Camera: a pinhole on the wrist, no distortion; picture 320 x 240 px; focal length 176.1 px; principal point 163.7 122.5 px. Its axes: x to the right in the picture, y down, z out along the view. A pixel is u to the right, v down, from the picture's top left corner.
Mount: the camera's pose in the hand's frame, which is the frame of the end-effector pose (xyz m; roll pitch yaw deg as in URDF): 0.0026 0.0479 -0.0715 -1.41 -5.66 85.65
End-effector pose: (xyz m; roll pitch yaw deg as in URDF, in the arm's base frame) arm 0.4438 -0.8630 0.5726 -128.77 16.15 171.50
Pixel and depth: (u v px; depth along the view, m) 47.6 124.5 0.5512
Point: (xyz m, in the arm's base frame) 0.4030 -1.4358 0.5946
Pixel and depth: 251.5 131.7 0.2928
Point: 0.5185 -0.9536 0.3109
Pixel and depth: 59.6 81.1 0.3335
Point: 0.3481 -1.1578 0.5505
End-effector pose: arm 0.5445 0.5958 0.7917 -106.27 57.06 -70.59
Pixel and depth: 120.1 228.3 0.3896
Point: 0.7838 0.8422 0.9911
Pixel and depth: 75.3 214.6 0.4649
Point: 0.9062 0.7915 1.0744
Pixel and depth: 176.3 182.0 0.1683
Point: 0.5875 0.7096 0.8012
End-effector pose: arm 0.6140 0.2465 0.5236 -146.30 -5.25 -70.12
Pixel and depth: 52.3 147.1 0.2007
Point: 0.7358 0.3302 0.4772
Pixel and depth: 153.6 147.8 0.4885
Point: 0.8262 0.3813 0.1880
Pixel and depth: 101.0 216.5 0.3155
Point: 0.7380 0.4720 0.3632
